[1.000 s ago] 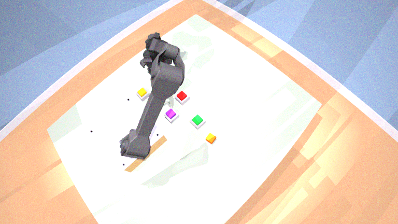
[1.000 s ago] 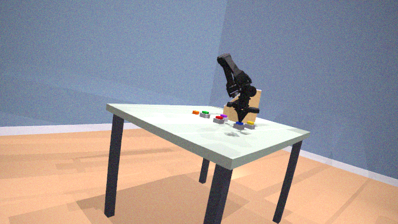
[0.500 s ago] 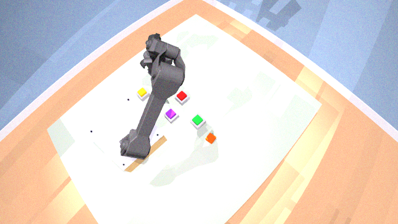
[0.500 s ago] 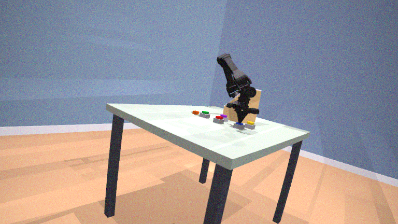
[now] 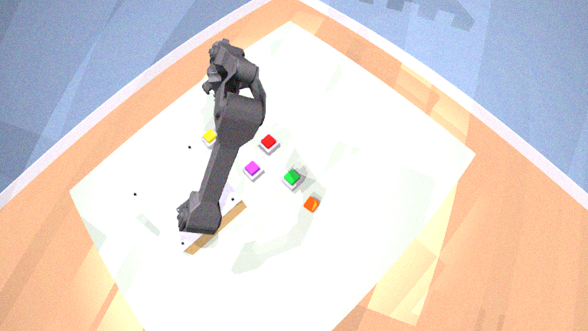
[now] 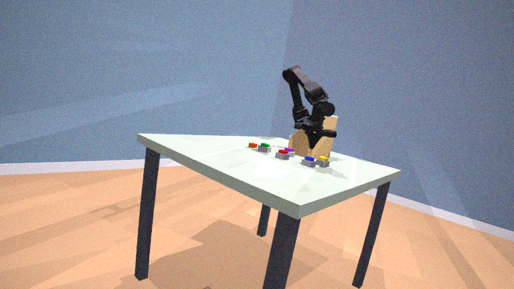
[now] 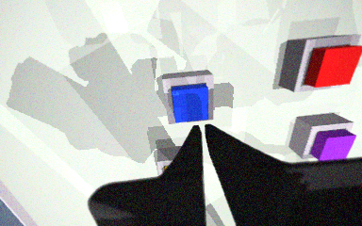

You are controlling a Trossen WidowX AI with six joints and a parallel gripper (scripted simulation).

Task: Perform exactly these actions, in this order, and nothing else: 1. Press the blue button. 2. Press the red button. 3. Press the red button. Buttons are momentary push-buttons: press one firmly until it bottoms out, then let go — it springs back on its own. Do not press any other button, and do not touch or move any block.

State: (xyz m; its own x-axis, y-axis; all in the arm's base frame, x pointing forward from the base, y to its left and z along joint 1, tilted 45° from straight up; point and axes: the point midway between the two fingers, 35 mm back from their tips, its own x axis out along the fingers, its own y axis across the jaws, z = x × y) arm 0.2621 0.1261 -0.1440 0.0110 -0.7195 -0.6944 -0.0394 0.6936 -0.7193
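The blue button lies 4 cm below my gripper tip. Round my gripper tip: purple button: 6 cm behind, 16 cm to the right, 4 cm below; then yellow button: 9 cm behind, 2 cm to the left, 4 cm below; then red button: 3 cm ahead, 13 cm to the right, 4 cm below.
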